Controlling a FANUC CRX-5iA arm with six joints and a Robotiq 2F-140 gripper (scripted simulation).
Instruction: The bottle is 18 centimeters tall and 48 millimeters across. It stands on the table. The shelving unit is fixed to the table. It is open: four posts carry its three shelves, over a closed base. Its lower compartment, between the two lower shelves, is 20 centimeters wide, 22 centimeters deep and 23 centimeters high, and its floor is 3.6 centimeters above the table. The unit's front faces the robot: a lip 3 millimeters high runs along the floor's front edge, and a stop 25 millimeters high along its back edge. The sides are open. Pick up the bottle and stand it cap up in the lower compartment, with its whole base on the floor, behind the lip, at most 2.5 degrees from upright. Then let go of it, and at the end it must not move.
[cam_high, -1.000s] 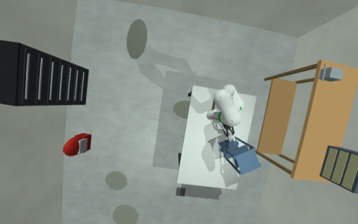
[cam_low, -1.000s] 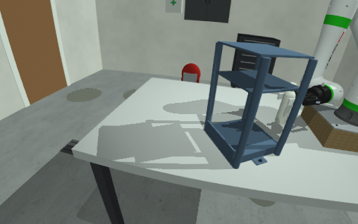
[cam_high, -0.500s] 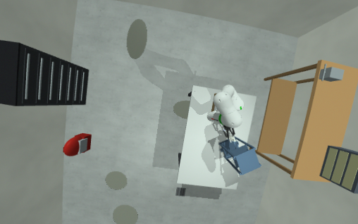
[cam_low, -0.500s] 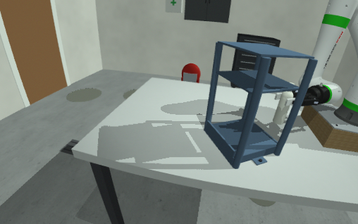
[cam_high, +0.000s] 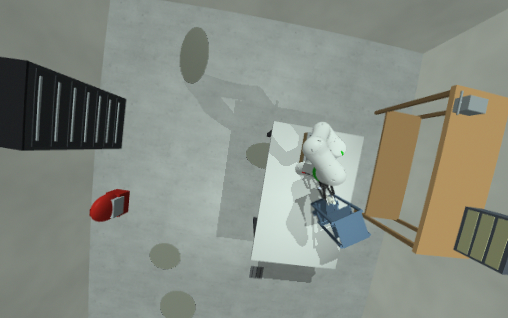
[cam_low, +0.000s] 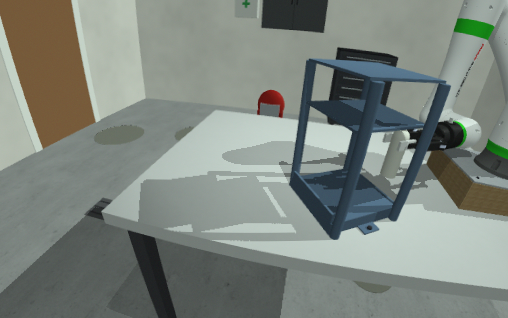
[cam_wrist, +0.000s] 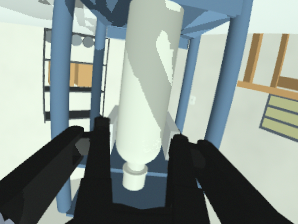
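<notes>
Right now the blue shelving unit is 14 cm ahead of my hand, 9 cm to the left of it and 1 cm above it. From my hand the other things lie so: white bottle (right at my hand).
</notes>
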